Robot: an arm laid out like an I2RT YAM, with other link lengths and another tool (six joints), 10 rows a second.
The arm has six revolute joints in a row. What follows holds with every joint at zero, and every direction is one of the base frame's.
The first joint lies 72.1 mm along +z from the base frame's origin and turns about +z.
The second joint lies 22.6 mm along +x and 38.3 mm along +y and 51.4 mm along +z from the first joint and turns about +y.
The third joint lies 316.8 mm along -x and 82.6 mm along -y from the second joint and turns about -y.
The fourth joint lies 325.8 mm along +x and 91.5 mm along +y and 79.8 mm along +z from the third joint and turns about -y.
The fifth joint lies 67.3 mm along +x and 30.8 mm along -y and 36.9 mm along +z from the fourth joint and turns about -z.
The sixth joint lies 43.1 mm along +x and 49 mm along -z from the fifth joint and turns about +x.
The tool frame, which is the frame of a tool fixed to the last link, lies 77 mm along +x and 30 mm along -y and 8 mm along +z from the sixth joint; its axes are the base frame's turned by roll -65.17, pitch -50.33 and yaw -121.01 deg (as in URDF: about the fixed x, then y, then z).
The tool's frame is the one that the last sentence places.
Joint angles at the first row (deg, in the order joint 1, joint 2, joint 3, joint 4, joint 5, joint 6):
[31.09, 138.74, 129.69, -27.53, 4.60, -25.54]
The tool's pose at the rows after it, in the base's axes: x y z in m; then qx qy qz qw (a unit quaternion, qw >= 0):
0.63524, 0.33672, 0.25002, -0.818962, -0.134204, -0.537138, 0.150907
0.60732, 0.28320, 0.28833, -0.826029, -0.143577, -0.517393, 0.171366
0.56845, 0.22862, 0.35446, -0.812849, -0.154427, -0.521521, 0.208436
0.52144, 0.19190, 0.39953, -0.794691, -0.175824, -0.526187, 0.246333
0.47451, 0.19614, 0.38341, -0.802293, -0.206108, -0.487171, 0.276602
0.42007, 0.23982, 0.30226, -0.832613, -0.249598, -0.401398, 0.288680
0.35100, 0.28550, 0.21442, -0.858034, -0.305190, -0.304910, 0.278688
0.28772, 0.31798, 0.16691, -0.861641, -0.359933, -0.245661, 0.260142
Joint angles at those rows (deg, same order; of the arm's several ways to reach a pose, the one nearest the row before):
[28.56, 132.64, 120.64, -29.23, 0.58, -27.03]
[24.49, 122.02, 111.37, -32.49, -5.47, -29.93]
[19.66, 110.30, 105.36, -36.86, -13.32, -33.54]
[15.90, 100.14, 99.55, -40.23, -20.97, -37.47]
[16.73, 93.82, 91.31, -43.00, -25.08, -40.18]
[23.90, 91.24, 78.41, -42.30, -23.94, -40.56]
[33.80, 91.59, 67.16, -40.93, -20.73, -39.38]
[43.29, 92.22, 61.19, -40.16, -17.39, -37.41]

